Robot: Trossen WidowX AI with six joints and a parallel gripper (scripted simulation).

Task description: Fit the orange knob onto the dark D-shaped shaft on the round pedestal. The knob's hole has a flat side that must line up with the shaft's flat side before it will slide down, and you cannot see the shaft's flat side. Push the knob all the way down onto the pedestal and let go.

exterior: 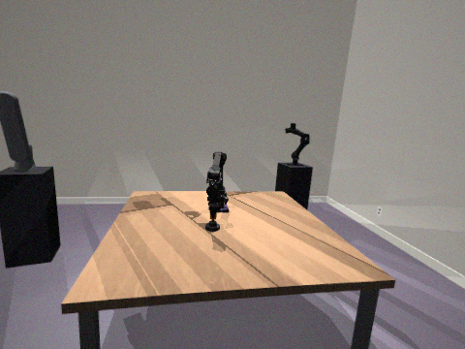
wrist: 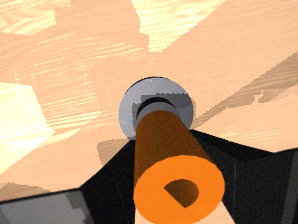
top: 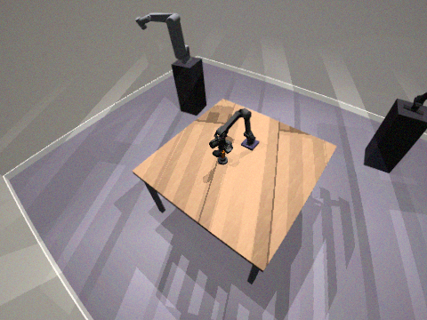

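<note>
My gripper tip is now 2 cm below the orange knob. The rest, counted from my gripper tip: dark D-shaped shaft 4 cm below.
</note>
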